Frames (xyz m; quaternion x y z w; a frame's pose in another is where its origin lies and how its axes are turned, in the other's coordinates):
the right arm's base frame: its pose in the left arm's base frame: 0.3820 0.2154 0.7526 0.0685 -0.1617 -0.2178 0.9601
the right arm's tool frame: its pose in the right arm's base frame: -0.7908 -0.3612 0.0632 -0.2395 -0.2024 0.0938 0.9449
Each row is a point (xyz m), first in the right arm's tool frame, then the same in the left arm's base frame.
Working: the right arm's tool frame: its pose in the left arm's base frame: -0.4570 0.2362 0.5170 -0.2245 -0.3014 -0.1683 0.9113

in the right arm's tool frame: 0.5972 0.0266 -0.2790
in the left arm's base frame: 0.1418 0.0138 0.6818
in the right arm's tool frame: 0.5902 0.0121 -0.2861
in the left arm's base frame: 0.1334 -0.0009 0.6768
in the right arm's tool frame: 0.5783 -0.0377 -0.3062
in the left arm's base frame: 0.1119 -0.0511 0.6703
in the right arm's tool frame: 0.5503 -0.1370 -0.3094
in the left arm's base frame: 0.0482 -0.1316 0.6810
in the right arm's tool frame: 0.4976 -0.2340 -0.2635
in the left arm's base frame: -0.0566 -0.1808 0.7109
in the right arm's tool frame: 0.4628 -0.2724 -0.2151
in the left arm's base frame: -0.1230 -0.1825 0.7357
